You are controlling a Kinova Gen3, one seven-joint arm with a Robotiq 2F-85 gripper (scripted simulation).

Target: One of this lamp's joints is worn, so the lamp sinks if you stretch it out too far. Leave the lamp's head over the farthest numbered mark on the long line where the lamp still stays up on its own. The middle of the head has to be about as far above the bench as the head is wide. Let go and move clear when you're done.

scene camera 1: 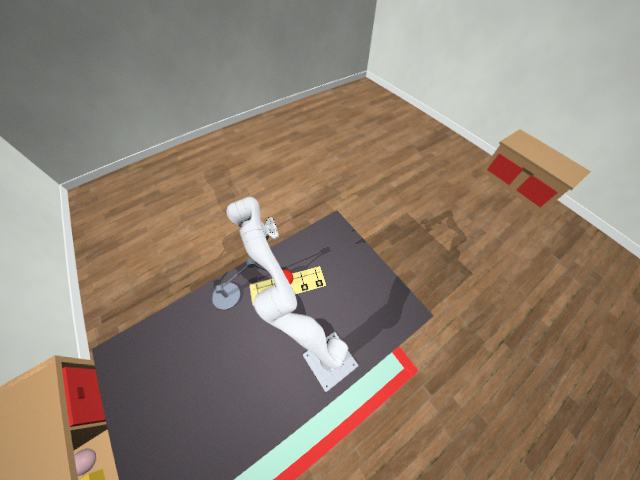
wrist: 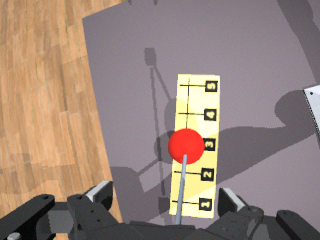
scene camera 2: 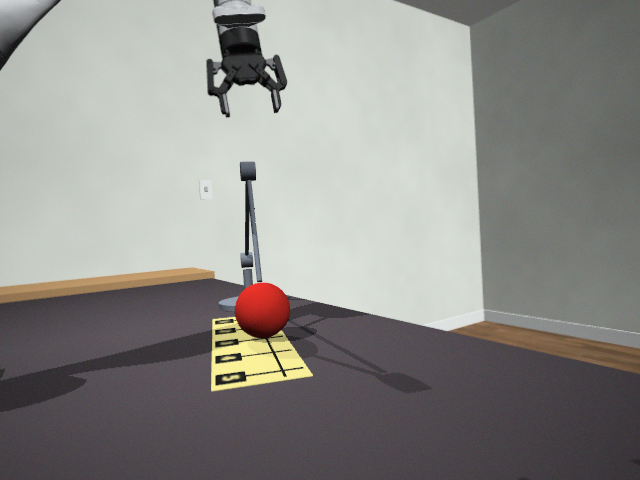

In view: my gripper [scene camera 2: 252,113], a red ball lamp head [scene camera 2: 262,310] and a yellow strip [wrist: 197,108].
My gripper is seen too in the wrist view [wrist: 165,196]. The red ball lamp head is seen too in the wrist view [wrist: 186,146].
